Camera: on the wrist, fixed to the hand. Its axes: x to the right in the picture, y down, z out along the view.
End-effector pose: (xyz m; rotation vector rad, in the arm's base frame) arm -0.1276 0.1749 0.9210 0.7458 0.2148 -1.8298
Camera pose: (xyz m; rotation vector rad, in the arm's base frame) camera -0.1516 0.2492 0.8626 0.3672 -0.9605 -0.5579
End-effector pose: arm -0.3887 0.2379 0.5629 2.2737 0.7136 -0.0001
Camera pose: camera -0.4506 0.3116 0.5786 2.4660 -1.4346 -0.1580
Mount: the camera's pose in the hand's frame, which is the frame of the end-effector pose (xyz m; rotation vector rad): -0.0192 -0.0623 -0.0725 0.4640 -0.6125 1.4820
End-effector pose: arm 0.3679 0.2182 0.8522 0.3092 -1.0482 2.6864
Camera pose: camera 0.3968 0.3095 0.8341 -0.2502 0.3505 -1.6895
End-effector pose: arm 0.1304 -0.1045 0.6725 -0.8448 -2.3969 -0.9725
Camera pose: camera 0.1134 -0.2002 0.6804 -2.3017 -1.4195 0.4550
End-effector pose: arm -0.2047 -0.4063 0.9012 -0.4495 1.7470 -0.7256
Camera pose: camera -0.2723 -0.4225 0.9696 0.8348 0.8665 0.1336
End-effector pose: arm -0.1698 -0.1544 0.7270 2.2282 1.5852 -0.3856
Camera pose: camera -0.2346 -0.1194 0.7908 2.5187 -0.6194 -0.8337
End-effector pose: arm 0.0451 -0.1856 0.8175 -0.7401 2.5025 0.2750
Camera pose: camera 0.0633 -0.2524 0.8862 1.2672 1.8860 0.3034
